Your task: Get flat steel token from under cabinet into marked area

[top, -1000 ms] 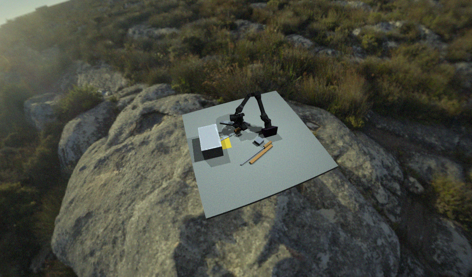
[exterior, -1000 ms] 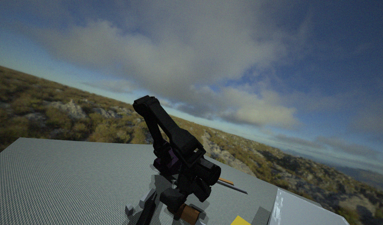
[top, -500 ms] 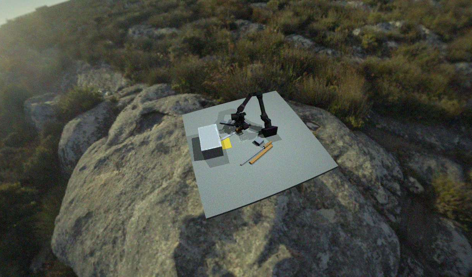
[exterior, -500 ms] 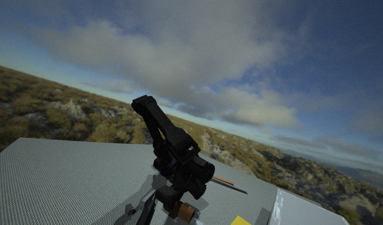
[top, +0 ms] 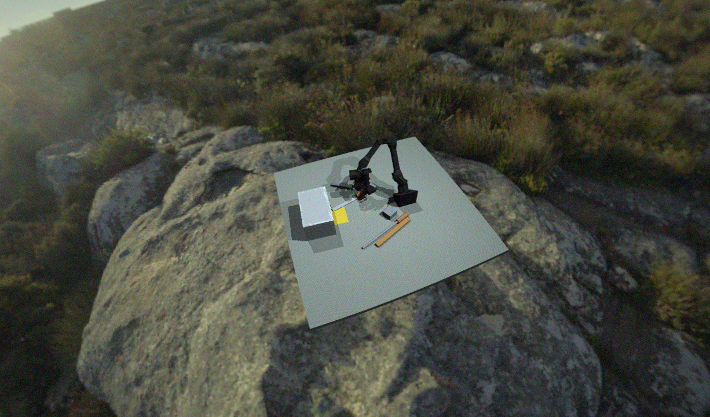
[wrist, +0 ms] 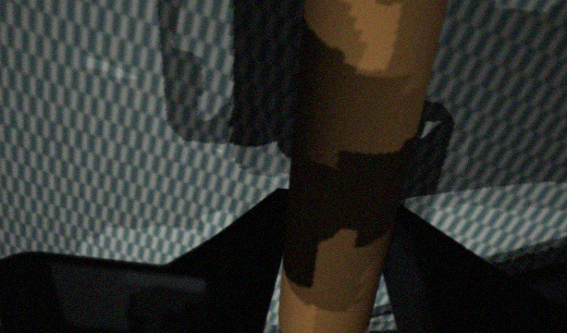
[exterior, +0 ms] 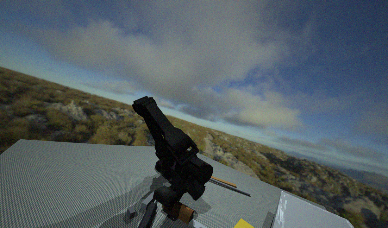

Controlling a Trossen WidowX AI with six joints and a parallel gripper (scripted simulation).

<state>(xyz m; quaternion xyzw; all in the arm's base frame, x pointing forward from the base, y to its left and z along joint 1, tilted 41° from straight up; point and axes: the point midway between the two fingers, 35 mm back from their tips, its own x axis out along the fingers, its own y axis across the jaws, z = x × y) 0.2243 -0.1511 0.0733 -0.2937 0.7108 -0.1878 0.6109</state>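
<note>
Now: gripper tip 70 mm past the grey bar and 50 mm to the left of it. Round my gripper tip: grey block 250 mm to the left, 70 mm behind, 10 mm above; small grey cube 130 mm to the right, 50 mm behind; wooden stick 390 mm to the left, 30 mm behind.
</note>
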